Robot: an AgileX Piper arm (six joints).
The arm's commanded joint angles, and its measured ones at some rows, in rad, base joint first. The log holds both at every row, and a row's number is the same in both.
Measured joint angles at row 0:
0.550 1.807 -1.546 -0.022 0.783 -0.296
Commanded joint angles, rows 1 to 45:
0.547 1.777 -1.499 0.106 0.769 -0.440
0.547 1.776 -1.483 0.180 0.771 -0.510
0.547 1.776 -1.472 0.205 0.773 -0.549
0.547 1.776 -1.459 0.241 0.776 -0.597
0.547 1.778 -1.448 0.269 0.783 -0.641
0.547 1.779 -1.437 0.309 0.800 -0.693
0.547 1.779 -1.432 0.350 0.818 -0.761
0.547 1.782 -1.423 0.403 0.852 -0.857
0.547 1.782 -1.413 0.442 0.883 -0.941
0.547 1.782 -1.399 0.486 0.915 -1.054
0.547 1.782 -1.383 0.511 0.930 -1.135
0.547 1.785 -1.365 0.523 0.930 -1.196
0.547 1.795 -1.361 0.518 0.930 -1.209
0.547 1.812 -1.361 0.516 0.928 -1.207
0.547 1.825 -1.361 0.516 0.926 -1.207
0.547 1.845 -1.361 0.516 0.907 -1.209
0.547 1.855 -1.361 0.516 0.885 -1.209
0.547 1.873 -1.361 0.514 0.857 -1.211
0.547 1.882 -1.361 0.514 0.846 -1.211
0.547 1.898 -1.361 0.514 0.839 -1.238
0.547 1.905 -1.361 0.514 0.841 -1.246
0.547 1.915 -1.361 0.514 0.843 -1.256
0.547 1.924 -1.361 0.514 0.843 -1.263
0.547 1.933 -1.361 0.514 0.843 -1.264
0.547 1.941 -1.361 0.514 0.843 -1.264
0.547 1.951 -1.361 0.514 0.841 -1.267
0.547 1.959 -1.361 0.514 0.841 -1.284
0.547 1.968 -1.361 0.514 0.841 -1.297
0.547 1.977 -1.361 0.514 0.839 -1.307
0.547 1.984 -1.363 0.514 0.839 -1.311
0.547 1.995 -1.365 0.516 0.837 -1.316
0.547 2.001 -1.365 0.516 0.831 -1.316
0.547 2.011 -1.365 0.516 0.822 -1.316
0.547 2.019 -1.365 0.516 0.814 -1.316
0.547 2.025 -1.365 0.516 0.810 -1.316
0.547 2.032 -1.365 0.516 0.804 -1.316
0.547 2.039 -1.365 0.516 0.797 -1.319
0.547 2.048 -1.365 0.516 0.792 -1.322
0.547 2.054 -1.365 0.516 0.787 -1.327
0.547 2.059 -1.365 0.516 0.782 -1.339
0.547 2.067 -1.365 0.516 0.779 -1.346
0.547 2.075 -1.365 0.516 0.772 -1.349
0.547 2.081 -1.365 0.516 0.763 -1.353
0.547 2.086 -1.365 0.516 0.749 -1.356
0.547 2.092 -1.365 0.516 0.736 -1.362
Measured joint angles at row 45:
0.550 2.073 -1.367 0.508 0.779 -1.334
